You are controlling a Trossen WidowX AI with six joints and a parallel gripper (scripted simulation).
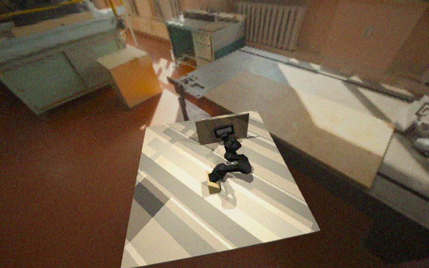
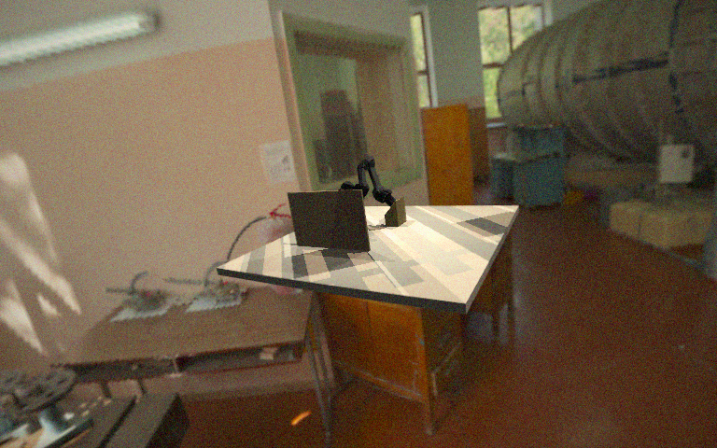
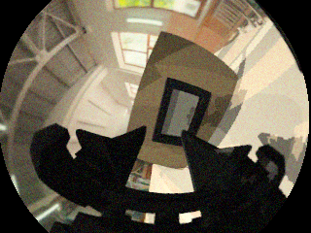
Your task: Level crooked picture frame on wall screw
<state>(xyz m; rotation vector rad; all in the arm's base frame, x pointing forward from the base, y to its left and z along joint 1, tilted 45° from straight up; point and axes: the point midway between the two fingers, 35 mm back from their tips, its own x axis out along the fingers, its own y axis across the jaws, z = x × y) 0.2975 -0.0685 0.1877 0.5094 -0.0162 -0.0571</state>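
Right now the black picture frame is 10 cm ahead of my gripper tip, 5 cm below it and 1 cm to the right of it. From my gripper tip the other things lie so: tan wall board 11 cm ahead, 6 cm below, 1 cm to the right.
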